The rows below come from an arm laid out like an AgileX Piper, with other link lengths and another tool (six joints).
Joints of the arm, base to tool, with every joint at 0 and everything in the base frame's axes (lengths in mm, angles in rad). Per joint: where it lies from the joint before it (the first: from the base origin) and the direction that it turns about. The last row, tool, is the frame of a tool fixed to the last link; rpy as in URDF.
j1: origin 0 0 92.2 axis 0 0 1
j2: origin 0 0 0 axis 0 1 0
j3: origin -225.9 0 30.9 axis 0 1 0
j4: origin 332.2 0 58.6 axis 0.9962 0 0.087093
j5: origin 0 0 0 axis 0 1 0
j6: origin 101.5 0 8.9 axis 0.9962 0 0.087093
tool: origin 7.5 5 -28.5 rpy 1.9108 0.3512 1.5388
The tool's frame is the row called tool.
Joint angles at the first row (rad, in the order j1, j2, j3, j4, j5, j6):
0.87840 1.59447 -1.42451 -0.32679 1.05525 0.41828
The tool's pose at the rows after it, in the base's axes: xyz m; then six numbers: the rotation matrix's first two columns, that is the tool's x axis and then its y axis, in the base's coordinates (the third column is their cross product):
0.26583, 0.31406, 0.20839, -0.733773, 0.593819, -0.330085, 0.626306, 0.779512, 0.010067
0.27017, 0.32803, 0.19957, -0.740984, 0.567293, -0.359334, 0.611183, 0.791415, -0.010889
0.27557, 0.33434, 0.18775, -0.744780, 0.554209, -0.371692, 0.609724, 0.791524, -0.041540
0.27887, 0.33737, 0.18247, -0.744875, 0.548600, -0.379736, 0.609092, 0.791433, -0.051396
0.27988, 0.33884, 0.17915, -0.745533, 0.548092, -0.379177, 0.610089, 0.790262, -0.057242
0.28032, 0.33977, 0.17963, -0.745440, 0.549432, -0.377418, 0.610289, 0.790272, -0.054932
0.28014, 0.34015, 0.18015, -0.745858, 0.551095, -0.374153, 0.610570, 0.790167, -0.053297
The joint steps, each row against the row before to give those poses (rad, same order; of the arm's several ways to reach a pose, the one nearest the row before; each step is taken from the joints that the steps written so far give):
0.04422 0.06779 -0.06425 -0.03935 0.00203 0.00180
0.01937 0.07129 -0.05687 -0.03040 0.00798 -0.00001
0.00160 0.05427 -0.03165 -0.01154 0.00831 -0.00225
0.00001 0.02618 -0.01663 -0.00862 0.00063 0.00000
0.00000 0.01208 -0.00561 0.00000 0.00001 0.00178
-0.00002 0.00344 -0.00581 0.00191 -0.00001 -0.00001
0.00001 0.00001 -0.00176 0.00354 0.00000 0.00000

